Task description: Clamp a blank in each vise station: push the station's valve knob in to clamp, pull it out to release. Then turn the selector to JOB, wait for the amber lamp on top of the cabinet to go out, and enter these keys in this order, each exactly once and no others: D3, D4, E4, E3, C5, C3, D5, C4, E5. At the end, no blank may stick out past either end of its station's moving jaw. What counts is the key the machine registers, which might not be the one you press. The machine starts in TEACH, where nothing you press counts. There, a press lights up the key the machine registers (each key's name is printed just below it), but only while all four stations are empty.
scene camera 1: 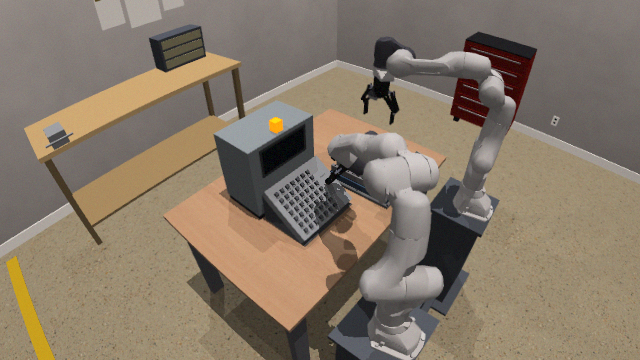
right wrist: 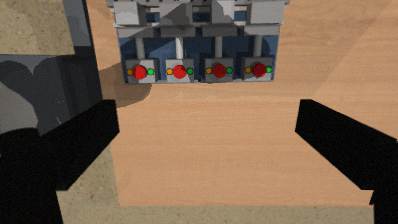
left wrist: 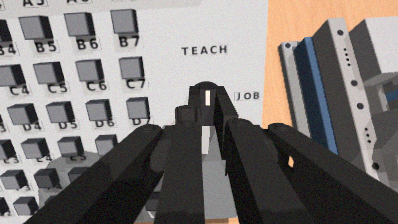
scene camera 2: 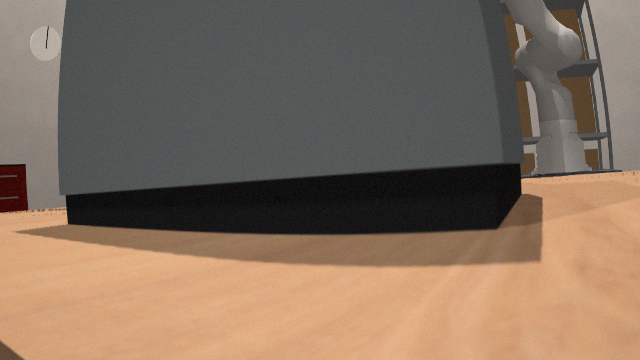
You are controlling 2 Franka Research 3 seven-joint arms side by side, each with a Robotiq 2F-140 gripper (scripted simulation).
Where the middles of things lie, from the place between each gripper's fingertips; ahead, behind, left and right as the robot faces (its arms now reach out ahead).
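My left hand is 5 cm short of the keypad (scene camera 1: 335, 190), 11 cm to the right of it, and 7 cm above it.
As for my right hand, the keypad is 40 cm to the left of it and 11 cm ahead, and it's 30 cm below that hand.
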